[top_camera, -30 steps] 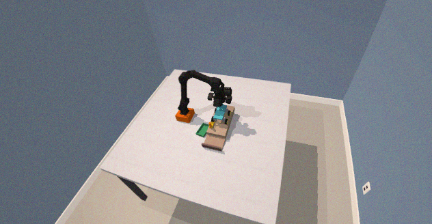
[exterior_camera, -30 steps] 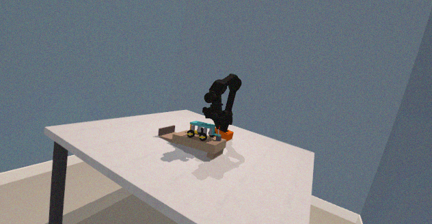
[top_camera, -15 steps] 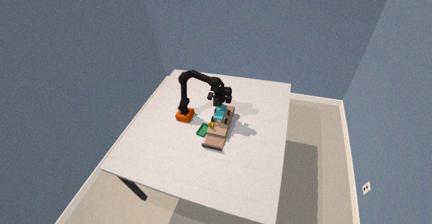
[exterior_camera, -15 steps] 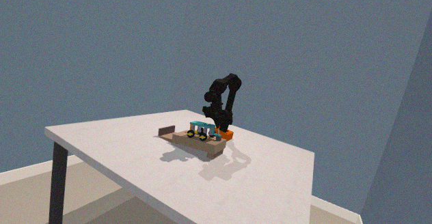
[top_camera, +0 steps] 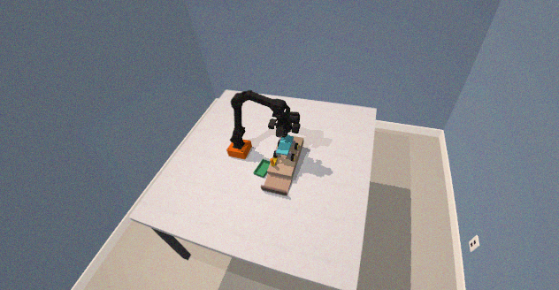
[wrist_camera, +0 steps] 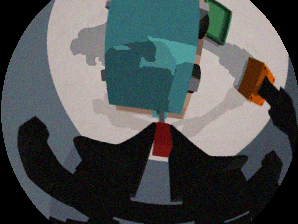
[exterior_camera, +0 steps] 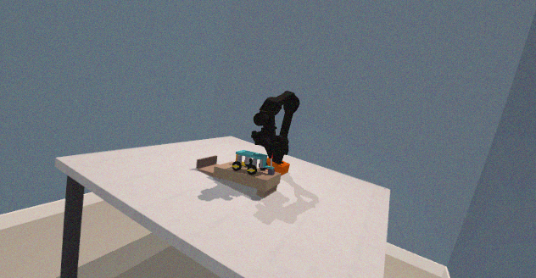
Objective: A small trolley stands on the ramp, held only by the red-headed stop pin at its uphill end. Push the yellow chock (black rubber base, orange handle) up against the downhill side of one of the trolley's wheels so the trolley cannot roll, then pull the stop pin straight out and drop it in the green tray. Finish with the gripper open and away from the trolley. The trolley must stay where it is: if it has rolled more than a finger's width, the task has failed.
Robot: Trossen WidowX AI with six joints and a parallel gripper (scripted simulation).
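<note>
Now: gripper tip 90 mm past the green tray, 200 mm to the left of it and 170 mm above it. Round my gripper tip: ramp (30 mm ahead, 90 mm to the right, 110 mm below); then red-headed stop pin (right at my gripper tip); then teal trolley (30 mm ahead, 90 mm to the right, 50 mm below).
</note>
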